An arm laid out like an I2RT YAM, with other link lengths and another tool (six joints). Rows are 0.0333 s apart.
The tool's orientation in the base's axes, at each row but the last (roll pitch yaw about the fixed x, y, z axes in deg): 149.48, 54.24, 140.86; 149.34, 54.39, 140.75; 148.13, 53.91, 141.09; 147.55, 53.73, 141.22; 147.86, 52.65, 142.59; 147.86, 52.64, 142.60; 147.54, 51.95, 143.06; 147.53, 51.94, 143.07
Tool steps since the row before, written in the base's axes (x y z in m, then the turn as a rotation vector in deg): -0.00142, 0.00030, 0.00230, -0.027, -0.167, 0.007; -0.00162, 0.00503, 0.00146, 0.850, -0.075, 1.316; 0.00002, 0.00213, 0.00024, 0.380, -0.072, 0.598; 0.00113, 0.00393, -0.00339, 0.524, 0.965, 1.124; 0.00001, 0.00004, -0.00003, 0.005, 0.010, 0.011; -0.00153, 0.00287, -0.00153, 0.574, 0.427, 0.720; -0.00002, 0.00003, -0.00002, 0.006, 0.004, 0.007; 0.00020, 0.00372, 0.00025, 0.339, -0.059, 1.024
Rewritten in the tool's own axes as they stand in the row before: -0.00111, 0.00064, -0.00240, -0.055, -0.159, -0.019; 0.00140, 0.00474, -0.00237, -1.481, 0.511, 0.079; 0.00058, 0.00206, -0.00015, -0.684, 0.196, 0.031; 0.00367, 0.00279, 0.00264, -0.790, 1.353, -0.115; 0.00003, 0.00003, 0.00002, -0.007, 0.014, -0.001; 0.00301, 0.00190, -0.00049, -0.692, 0.732, 0.128; 0.00004, 0.00002, -0.00001, -0.007, 0.007, 0.002; 0.00108, 0.00357, 0.00015, -0.995, 0.341, -0.245
